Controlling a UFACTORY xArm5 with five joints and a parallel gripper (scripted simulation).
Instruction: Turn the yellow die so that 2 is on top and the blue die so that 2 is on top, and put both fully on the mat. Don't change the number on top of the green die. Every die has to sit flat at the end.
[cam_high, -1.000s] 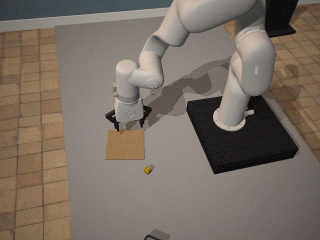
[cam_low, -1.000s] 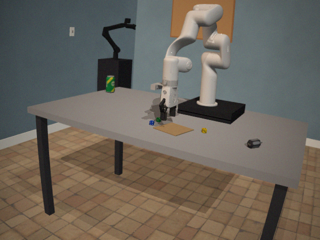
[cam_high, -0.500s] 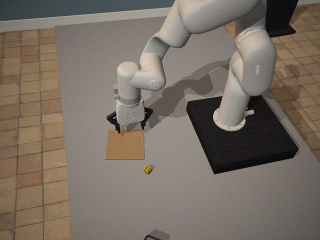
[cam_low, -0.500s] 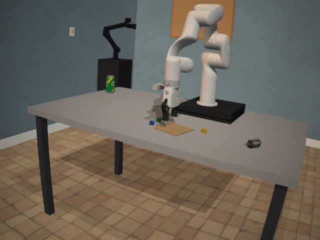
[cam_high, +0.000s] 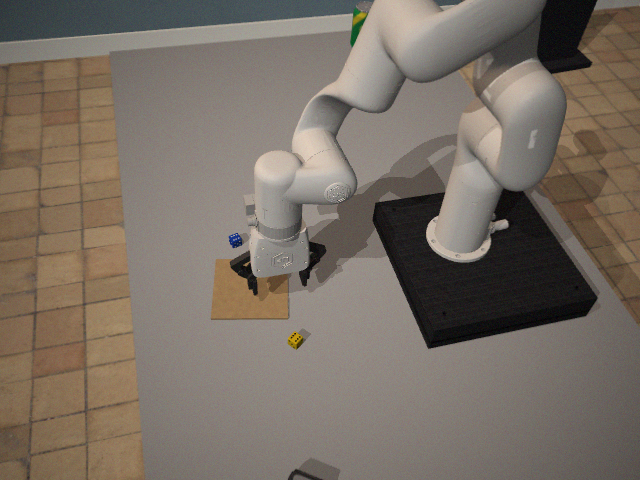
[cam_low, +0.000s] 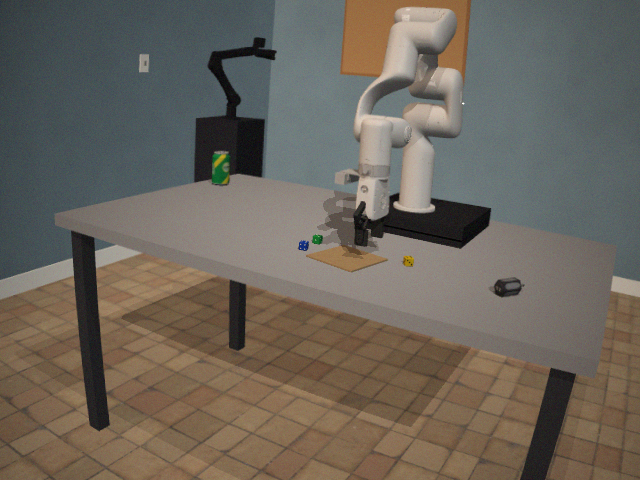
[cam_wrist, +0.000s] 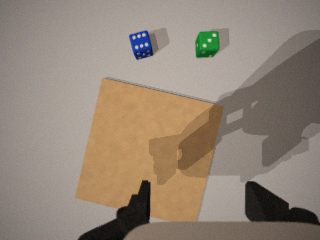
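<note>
The yellow die lies 11 cm to the left of my hand and 4 cm below it. Round my hand: blue die (15 cm to the right, 4 cm below, 4 cm ahead); green die (15 cm to the right, 4 cm below, 3 cm behind); mat (5 cm below, 4 cm ahead, 3 cm to the right).
</note>
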